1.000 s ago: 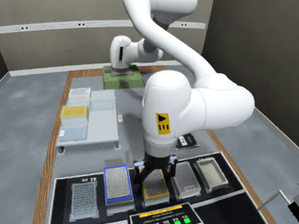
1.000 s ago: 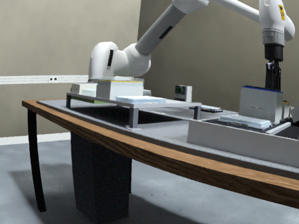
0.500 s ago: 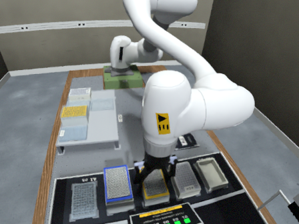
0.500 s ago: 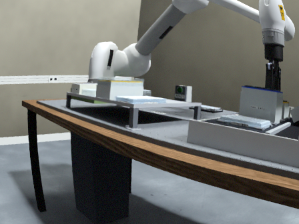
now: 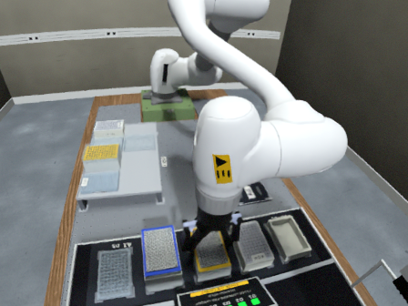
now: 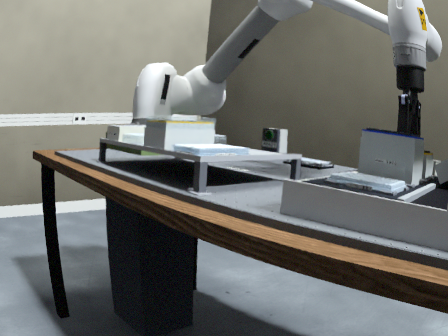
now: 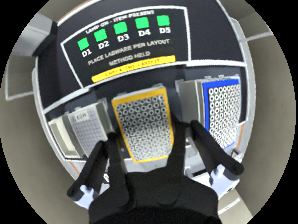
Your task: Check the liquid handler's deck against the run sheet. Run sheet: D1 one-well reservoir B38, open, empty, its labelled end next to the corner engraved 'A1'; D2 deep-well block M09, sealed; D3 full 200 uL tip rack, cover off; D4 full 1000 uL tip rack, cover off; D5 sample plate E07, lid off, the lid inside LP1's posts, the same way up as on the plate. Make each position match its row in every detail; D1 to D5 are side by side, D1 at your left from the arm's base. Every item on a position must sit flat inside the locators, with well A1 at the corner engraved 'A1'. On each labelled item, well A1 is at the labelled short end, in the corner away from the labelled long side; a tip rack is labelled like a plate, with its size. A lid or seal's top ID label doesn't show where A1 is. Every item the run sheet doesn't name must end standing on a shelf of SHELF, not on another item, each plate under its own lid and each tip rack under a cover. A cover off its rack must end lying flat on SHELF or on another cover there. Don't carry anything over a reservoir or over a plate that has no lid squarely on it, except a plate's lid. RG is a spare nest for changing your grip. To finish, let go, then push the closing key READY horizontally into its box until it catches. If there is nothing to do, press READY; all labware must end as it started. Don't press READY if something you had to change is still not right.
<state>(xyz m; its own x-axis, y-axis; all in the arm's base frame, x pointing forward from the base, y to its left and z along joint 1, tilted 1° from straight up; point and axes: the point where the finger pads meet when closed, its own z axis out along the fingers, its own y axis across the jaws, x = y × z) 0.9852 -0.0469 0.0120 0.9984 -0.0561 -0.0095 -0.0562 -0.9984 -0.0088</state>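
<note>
My gripper is now 10 mm past the yellow-rimmed tip rack, 10 mm to the left of it and 10 mm below it. Also, from my hand: cream reservoir 10 mm ahead, 250 mm to the left, 30 mm below; then blue-rimmed tip rack 10 mm behind, 130 mm to the right, 30 mm above; then deep-well block 10 mm ahead, 120 mm to the left, 10 mm below.
</note>
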